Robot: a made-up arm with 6 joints.
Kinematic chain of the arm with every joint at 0, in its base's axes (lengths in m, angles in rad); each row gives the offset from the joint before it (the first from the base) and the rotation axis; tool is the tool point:
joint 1: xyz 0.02 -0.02 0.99 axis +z
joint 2: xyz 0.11 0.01 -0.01 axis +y
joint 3: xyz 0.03 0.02 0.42 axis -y
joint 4: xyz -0.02 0 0.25 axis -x
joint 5: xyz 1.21 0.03 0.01 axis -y
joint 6: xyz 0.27 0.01 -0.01 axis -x
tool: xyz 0 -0.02 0.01
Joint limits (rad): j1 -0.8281..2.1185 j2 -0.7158..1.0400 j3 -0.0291..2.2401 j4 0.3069..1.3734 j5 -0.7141..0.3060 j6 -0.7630..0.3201
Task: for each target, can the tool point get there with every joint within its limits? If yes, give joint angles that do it. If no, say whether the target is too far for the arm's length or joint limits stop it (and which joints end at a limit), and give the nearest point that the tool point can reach.
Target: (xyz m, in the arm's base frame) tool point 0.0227 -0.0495 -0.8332
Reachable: no: joint limits stop it (at a limit: joint 1, joint 2, joint 3, joint 4, joint 5, joint 6) | nearest point 0.8382 -0.9208 -0.0107 | short by 1.449 m
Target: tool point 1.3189 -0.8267 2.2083
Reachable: yes | joints -0.5504 0.6227 1.1555 0.9114 -0.2756 -0.0128
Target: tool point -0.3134 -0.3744 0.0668
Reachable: no: joint limits stop it (at a limit: joint 1, joint 2, joint 3, joint 5, joint 6) | nearest point 0.8185 -0.9525 -0.0052 | short by 1.273 m
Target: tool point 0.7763 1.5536 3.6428
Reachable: no: too far | nearest point 0.5005 0.9798 2.6064 | short by 1.216 m
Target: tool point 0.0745 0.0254 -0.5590
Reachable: no: joint limits stop it (at a limit: joint 2, joint 3, joint 4, joint 5, joint 6) | nearest point 0.9550 0.7589 -0.0107 | short by 1.270 m
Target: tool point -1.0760 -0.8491 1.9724
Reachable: yes | joints 0.5761 -0.5673 1.9939 1.2088 -0.5895 -0.2269
